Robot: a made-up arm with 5 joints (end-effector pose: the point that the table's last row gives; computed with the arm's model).
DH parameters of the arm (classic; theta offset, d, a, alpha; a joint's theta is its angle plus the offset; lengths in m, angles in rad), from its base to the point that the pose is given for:
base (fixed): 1.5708 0.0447 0 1.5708
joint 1: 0 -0.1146 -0.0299 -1.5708
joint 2: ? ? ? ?
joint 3: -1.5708 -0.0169 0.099 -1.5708
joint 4: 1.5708 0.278 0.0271 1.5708
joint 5: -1.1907 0 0.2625 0
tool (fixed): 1.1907 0.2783 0 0
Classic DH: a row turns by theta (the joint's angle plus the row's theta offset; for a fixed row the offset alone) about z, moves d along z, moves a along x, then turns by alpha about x.
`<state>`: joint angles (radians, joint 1 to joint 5).
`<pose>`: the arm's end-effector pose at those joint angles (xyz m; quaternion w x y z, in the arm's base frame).
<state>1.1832 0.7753 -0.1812 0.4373 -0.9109</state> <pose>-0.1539 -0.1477 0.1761 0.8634 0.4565 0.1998 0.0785</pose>
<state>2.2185 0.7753 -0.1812 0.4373 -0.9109</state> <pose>-0.1539 -0.1884 -0.0153 0.5244 0.8240 0.1348 0.1671</pose>
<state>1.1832 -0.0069 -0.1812 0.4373 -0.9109</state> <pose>-0.0750 -0.1477 0.1760 0.7390 0.4786 0.4237 -0.2130</pose>
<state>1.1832 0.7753 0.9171 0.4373 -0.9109</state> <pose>-0.4103 0.1353 0.3431 0.9608 0.1243 -0.0739 -0.2365</pose>
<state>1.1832 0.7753 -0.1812 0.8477 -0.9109</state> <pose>-0.0749 -0.0848 0.2433 0.8938 0.2982 0.2908 0.1660</pose>
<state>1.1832 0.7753 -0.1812 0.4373 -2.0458</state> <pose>-0.4032 -0.2059 0.2950 0.7703 0.2776 0.4139 -0.3979</pose>
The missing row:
joint 2: 0 -0.2123 0.1165 -1.5708
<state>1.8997 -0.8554 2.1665 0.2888 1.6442</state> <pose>0.2171 0.7289 0.0788 0.4498 0.2646 0.4456 0.7274</pose>
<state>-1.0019 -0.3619 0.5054 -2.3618 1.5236</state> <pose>-0.2946 0.0399 -0.5851 0.2163 0.7714 0.2043 -0.5625</pose>
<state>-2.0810 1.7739 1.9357 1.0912 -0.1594</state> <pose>-0.4216 -0.3561 -0.0036 0.2282 0.8803 0.1614 -0.3833</pose>
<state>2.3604 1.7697 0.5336 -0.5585 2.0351</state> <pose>-0.8573 0.1499 -0.0009 0.1237 -0.4517 -0.8764 0.1121</pose>
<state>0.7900 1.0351 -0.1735 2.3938 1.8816</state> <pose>-0.6113 0.4964 -0.0120 0.1940 -0.3631 -0.6258 -0.6625</pose>
